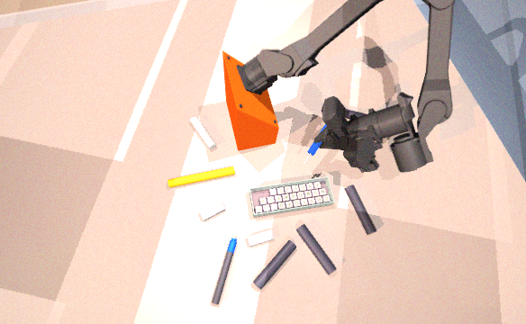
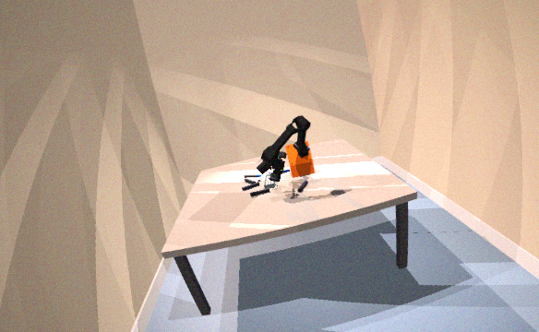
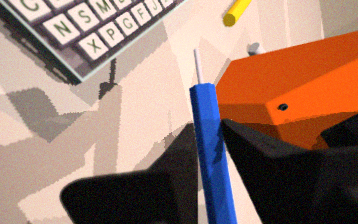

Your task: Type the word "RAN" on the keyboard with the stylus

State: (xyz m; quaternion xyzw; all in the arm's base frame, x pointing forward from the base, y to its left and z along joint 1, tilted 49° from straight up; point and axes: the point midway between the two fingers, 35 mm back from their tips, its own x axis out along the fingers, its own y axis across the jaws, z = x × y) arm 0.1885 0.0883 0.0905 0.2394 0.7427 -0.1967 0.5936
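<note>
The blue stylus is 1 cm to the right of my gripper tip and 1 cm ahead of it. Also, from my gripper tip: grey stylus tip 4 cm to the right, 3 cm ahead, 1 cm below; white stick 23 cm to the right, 15 cm behind, 7 cm below; yellow pencil 27 cm to the right, 7 cm below, 4 cm behind.
</note>
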